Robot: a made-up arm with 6 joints. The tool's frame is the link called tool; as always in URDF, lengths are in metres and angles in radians. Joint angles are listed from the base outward. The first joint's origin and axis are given. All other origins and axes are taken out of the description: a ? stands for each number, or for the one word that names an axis. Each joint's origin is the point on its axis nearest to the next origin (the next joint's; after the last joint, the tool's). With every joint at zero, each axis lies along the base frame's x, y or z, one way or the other. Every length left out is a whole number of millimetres.
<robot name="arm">
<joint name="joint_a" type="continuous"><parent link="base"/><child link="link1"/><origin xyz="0 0 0.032" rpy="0 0 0"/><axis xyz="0 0 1"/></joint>
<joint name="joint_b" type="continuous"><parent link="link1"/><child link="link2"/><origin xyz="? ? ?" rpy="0 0 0"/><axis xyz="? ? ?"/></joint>
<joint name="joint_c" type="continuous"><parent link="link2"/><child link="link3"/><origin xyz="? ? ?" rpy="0 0 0"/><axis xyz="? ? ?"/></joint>
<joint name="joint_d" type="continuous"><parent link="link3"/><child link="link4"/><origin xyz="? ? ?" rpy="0 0 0"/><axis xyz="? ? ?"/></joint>
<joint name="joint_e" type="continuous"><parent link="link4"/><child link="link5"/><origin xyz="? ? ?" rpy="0 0 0"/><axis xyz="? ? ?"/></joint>
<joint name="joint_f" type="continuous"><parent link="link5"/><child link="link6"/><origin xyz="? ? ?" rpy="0 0 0"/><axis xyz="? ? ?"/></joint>
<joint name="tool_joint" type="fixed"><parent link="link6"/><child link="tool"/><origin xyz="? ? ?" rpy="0 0 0"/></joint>
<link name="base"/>
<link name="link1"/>
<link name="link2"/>
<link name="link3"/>
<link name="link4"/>
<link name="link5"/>
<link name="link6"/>
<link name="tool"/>
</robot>
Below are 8 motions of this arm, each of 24 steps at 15 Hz.
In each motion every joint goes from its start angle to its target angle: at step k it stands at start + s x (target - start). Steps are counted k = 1, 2, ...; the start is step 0. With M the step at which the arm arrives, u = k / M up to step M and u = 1 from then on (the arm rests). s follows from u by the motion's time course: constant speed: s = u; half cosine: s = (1 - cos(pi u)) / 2; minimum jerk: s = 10 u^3 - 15 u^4 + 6 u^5.
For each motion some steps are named. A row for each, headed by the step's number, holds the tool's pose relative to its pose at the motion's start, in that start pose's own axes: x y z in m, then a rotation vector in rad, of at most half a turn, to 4 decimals.
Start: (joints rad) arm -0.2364 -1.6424 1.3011 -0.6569 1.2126 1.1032
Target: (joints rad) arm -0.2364 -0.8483 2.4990 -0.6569 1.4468 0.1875
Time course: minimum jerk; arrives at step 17
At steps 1, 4, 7, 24:
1: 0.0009 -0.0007 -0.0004 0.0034 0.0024 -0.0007
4: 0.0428 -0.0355 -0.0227 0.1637 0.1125 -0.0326
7: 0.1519 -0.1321 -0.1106 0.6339 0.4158 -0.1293
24: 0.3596 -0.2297 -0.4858 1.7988 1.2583 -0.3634

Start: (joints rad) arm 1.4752 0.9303 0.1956 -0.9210 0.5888 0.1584
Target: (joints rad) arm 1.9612 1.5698 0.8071 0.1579 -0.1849 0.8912
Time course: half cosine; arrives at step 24
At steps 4, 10, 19, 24:
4: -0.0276 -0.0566 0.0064 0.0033 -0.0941 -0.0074
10: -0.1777 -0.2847 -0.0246 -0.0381 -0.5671 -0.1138
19: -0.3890 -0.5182 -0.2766 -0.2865 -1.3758 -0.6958
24: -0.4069 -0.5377 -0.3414 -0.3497 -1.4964 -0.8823

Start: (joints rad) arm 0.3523 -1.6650 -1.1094 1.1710 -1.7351 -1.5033
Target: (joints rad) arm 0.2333 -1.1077 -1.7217 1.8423 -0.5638 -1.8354
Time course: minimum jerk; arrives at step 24
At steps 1, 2, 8, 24:
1: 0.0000 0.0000 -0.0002 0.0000 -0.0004 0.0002
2: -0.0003 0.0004 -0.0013 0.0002 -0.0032 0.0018
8: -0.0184 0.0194 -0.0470 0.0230 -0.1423 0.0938
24: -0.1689 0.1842 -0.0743 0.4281 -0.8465 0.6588

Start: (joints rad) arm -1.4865 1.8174 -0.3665 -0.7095 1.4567 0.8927
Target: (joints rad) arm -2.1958 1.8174 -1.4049 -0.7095 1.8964 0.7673
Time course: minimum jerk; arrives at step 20
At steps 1, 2, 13, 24:
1: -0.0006 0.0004 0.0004 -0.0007 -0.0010 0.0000
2: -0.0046 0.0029 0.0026 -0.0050 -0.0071 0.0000
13: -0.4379 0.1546 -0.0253 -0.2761 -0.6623 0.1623
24: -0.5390 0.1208 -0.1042 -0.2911 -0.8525 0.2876

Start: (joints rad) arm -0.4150 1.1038 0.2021 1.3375 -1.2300 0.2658
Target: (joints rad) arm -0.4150 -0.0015 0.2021 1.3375 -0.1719 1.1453
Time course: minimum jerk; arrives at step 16
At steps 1, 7, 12, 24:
1: 0.0013 0.0003 0.0002 -0.0013 0.0009 -0.0046
7: 0.1826 -0.0018 0.0304 -0.1938 0.3062 -0.7521
12: 0.3232 -0.0487 0.0923 -0.2059 1.1422 -1.4884
24: 0.3489 -0.0571 0.1109 -0.1487 1.3558 -1.5773

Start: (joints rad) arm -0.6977 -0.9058 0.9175 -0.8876 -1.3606 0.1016
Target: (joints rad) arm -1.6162 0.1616 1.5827 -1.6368 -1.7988 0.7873
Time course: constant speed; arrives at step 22
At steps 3, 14, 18, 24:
3: -0.0664 -0.0090 0.0647 -0.1382 -0.1384 -0.0704
14: -0.3979 0.1175 0.0958 -0.6590 -0.7539 -0.3716
18: -0.4917 0.2030 0.0081 -0.8681 -1.0000 -0.5030
24: -0.5408 0.2917 -0.1195 -1.0934 -1.2442 -0.6512

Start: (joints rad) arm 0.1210 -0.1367 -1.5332 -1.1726 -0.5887 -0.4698
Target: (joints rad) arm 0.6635 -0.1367 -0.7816 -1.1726 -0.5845 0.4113
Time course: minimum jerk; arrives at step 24
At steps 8, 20, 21, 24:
8: -0.0038 -0.0309 -0.0273 -0.1445 -0.0246 0.0053
20: -0.0290 -0.1778 -0.1242 -0.6546 -0.0989 -0.0200
21: -0.0300 -0.1822 -0.1266 -0.6675 -0.1003 -0.0215
24: -0.0309 -0.1859 -0.1286 -0.6783 -0.1015 -0.0228

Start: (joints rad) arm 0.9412 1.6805 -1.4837 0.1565 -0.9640 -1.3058
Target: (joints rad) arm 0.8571 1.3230 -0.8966 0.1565 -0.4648 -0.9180
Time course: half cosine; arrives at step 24
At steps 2, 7, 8, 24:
2: 0.0021 -0.0014 -0.0004 -0.0112 -0.0189 -0.0013
7: 0.0245 -0.0167 0.0009 -0.1236 -0.2184 -0.0186
8: 0.0312 -0.0213 0.0035 -0.1557 -0.2798 -0.0252
24: 0.0788 -0.0716 0.1255 -0.4564 -1.1451 -0.2050

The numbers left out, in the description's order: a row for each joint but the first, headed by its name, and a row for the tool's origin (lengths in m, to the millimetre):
joint_b: xyz -0.131 0.336 0, axis -1 0 0
joint_c: xyz 0 -0.068 -0.432, axis 0 0 -1
joint_d: xyz 0.281 -0.108 0, axis 0 -1 0
joint_e: xyz 0.013 0 0.536, axis 0 0 -1
joint_f: xyz -0.003 0.103 0, axis -1 0 0
tool: xyz 0 0.082 -0.168

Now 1 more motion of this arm.
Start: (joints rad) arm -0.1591 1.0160 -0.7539 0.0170 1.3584 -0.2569
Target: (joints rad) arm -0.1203 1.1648 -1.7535 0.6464 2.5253 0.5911
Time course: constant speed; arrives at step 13
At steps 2, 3, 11, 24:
2: -0.0405 -0.0350 0.0096 -0.0491 -0.0228 -0.0176
3: -0.0578 -0.0558 0.0135 -0.0736 -0.0213 -0.0290
11: -0.1251 -0.2619 0.0044 -0.3937 0.2724 -0.0932
24: -0.1255 -0.3138 -0.0070 -0.5339 0.4024 -0.0836

